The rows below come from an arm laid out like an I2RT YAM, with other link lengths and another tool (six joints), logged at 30 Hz.
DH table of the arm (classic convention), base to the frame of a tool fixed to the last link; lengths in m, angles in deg. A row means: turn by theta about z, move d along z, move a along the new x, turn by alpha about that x. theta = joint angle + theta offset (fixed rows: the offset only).
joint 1: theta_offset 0, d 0.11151, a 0.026, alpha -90
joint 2: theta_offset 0, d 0, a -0.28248, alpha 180
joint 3: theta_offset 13.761, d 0, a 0.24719, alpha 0
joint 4: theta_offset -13.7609, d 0.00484, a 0.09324, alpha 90
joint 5: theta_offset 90, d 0.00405, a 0, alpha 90
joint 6: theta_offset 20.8, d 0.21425, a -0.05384, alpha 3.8
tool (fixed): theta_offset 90, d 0.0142, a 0, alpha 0
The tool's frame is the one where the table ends.
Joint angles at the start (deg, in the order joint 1, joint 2, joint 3, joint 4, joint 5, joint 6):
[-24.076 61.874 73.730 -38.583 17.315 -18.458]
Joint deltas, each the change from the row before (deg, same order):
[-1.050 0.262 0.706 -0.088 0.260 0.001]
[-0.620 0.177 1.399 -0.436 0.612 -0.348]
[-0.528 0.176 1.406 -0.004 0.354 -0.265]
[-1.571 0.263 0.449 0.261 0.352 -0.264]
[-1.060 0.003 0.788 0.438 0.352 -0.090]
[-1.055 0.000 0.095 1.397 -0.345 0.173]
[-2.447 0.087 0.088 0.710 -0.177 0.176]
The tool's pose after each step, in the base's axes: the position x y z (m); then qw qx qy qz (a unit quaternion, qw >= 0). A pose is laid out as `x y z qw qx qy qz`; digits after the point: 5 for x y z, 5 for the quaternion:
0.36054 -0.19401 0.32367 0.51123 0.26983 0.78013 -0.23924
0.35740 -0.20017 0.33261 0.51346 0.27399 0.77433 -0.24839
0.35585 -0.20520 0.34386 0.51964 0.27709 0.76682 -0.25532
0.35084 -0.21688 0.34731 0.51781 0.28712 0.76059 -0.26635
0.34694 -0.22507 0.35665 0.52279 0.29481 0.75107 -0.27507
0.34622 -0.23181 0.36498 0.53189 0.30121 0.74091 -0.27823
0.33805 -0.24683 0.36909 0.53162 0.31716 0.73050 -0.28837

